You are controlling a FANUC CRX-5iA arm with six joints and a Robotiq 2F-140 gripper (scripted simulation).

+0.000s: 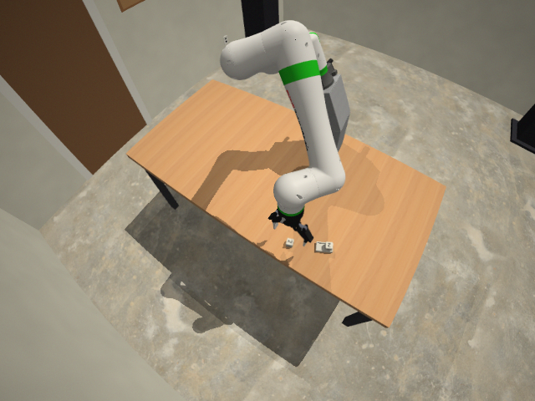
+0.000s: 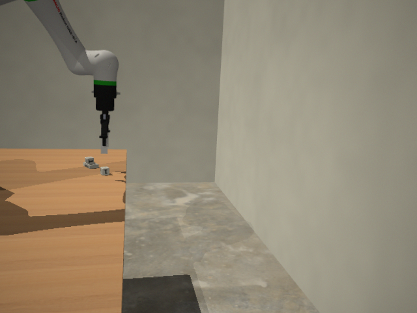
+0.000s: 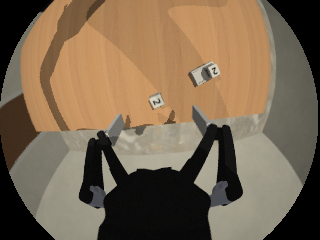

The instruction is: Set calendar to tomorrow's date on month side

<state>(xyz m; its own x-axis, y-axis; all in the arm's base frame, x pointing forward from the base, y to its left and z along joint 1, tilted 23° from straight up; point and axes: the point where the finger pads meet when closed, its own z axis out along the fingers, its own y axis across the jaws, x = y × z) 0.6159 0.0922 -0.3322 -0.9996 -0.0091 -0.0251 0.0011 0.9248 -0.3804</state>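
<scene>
The white date cube is 100 mm below my hand. From my hand the other things lie so: calendar tray (150 mm to the left, 110 mm below, 70 mm behind).
</scene>
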